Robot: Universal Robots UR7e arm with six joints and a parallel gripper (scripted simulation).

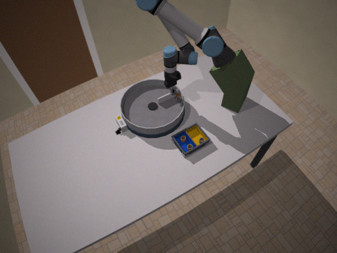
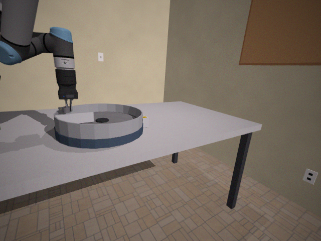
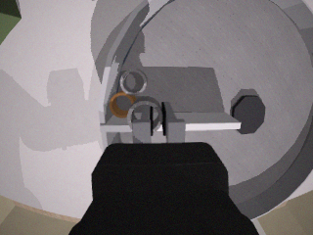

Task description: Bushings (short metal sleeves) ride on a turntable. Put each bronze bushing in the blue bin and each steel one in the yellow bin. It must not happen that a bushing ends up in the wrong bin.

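My hand is 290 mm to the right of the blue bin, 120 mm short of it and 110 mm above it. Also, from my hand: grey turntable (140 mm ahead, 80 mm below, 50 mm to the right).
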